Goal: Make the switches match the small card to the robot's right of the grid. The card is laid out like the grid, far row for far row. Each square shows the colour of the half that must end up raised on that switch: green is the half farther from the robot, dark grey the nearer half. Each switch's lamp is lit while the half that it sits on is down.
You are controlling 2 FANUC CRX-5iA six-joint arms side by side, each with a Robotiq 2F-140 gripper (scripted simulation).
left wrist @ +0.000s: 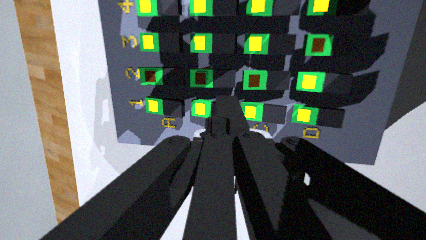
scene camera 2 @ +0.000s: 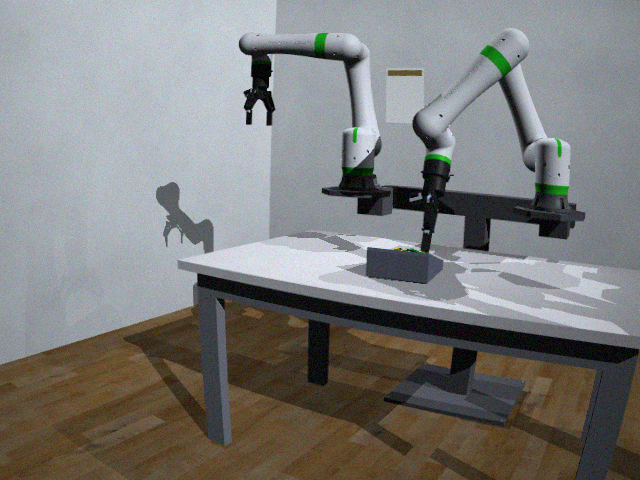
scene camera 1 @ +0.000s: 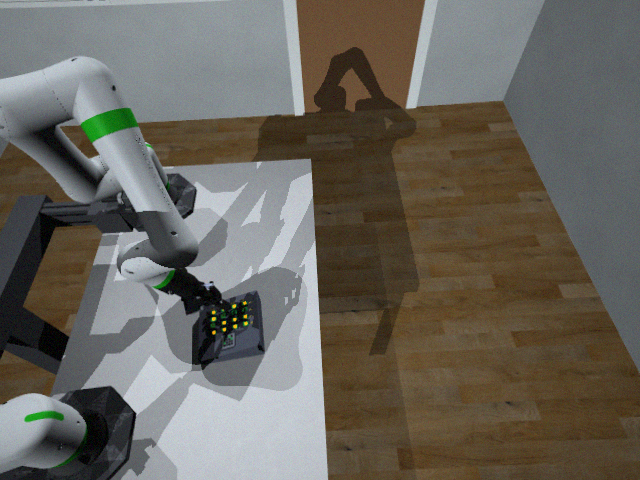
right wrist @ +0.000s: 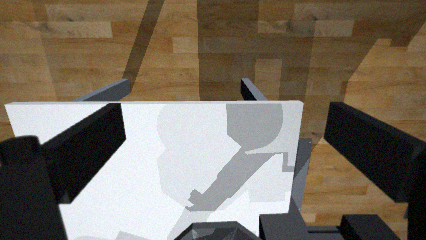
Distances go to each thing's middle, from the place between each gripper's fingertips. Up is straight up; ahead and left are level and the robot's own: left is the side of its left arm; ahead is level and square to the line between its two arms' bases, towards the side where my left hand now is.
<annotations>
Now: the switch B2 (left wrist: 198, 77) 30 mm ahead of my left hand (scene camera 2: 424, 251), 20 mm to the right of it and 30 mm below it. Also, from my left hand: switch C2 (left wrist: 251, 79): 10 mm behind, 30 mm to the right, 40 mm below; then switch A2 (left wrist: 148, 75): 70 mm ahead, 10 mm to the right, 20 mm below; then switch A3 (left wrist: 156, 42): 70 mm ahead, 40 mm to the right, 20 mm below.
My right gripper (scene camera 2: 259, 125) is now 88 cm to the right of the switch D3 (left wrist: 314, 44), 45 cm above it and 19 cm short of it. Round my right hand: switch C2: 91 cm to the left, 43 cm below, 22 cm ahead; switch B2: 92 cm to the left, 42 cm below, 26 cm ahead; switch A3: 90 cm to the left, 41 cm below, 31 cm ahead.
</annotations>
